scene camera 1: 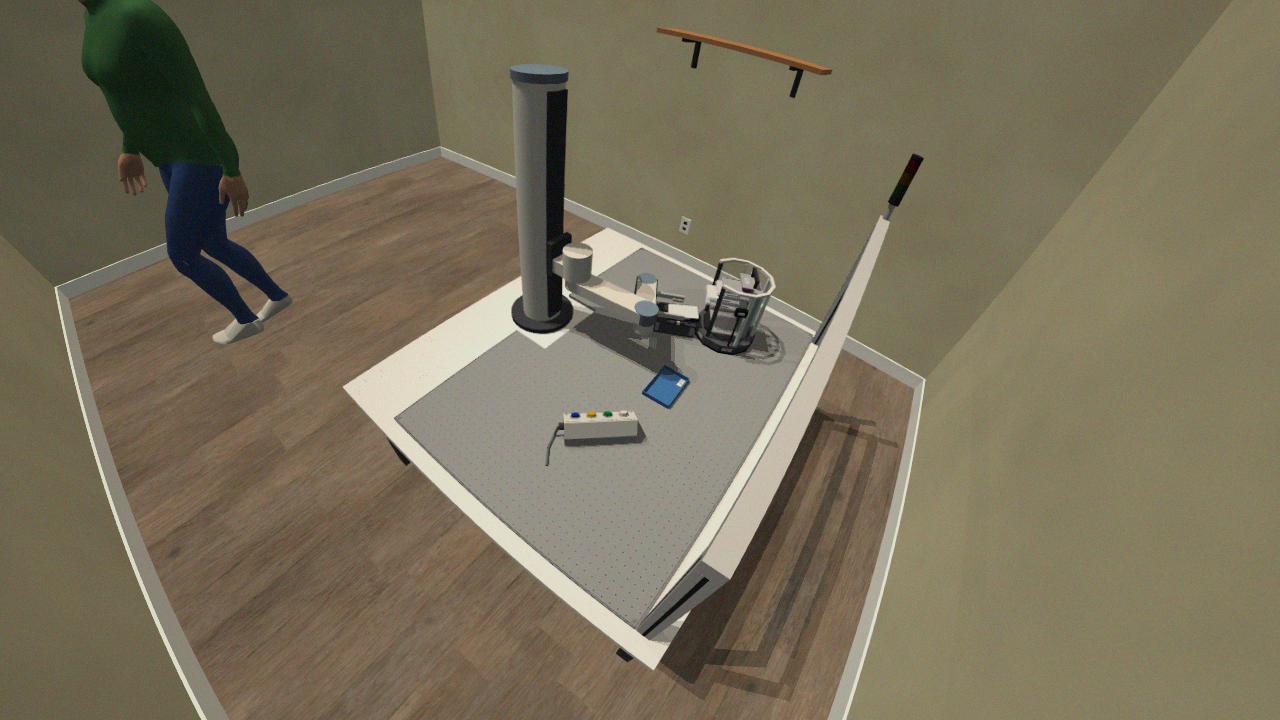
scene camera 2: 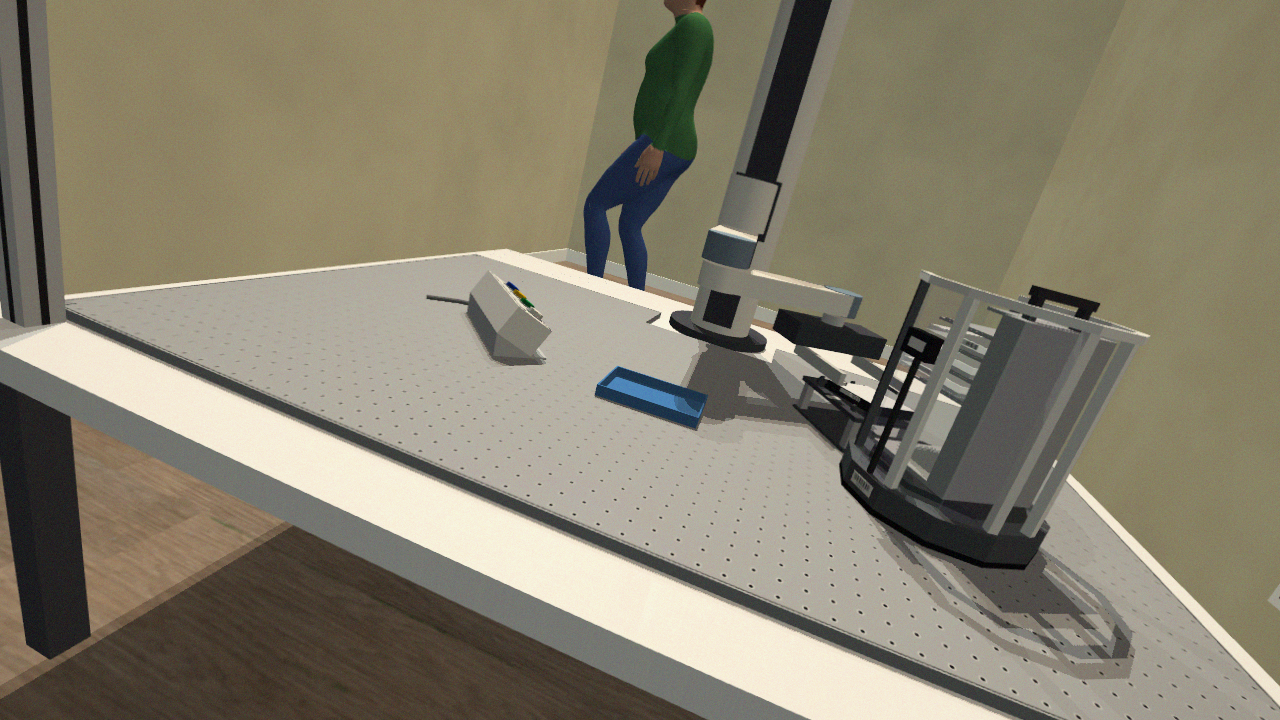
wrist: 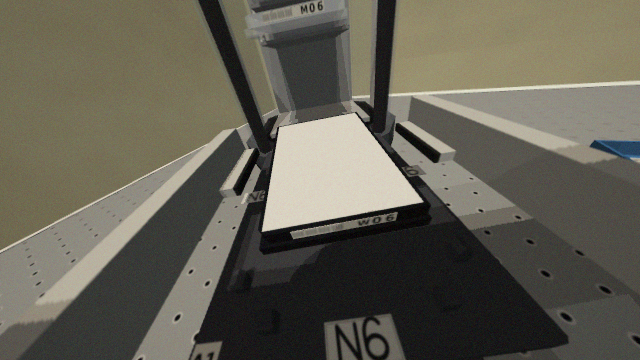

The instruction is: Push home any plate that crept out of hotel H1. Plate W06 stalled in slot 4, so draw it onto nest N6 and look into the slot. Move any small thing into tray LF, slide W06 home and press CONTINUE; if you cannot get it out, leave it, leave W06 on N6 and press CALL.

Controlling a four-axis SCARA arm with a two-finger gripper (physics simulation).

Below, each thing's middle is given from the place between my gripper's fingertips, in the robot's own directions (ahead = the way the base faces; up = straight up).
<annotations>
The white plate labelled W06 (wrist: 331,179) lies 20 mm below my hand. From my hand the other things lie so: round plate rack (scene camera 2: 986,403): 160 mm ahead, 90 mm to the left, 60 mm above; then blue tray labelled LF (scene camera 2: 601,389): 130 mm ahead, 320 mm to the right, 90 mm below.
</annotations>
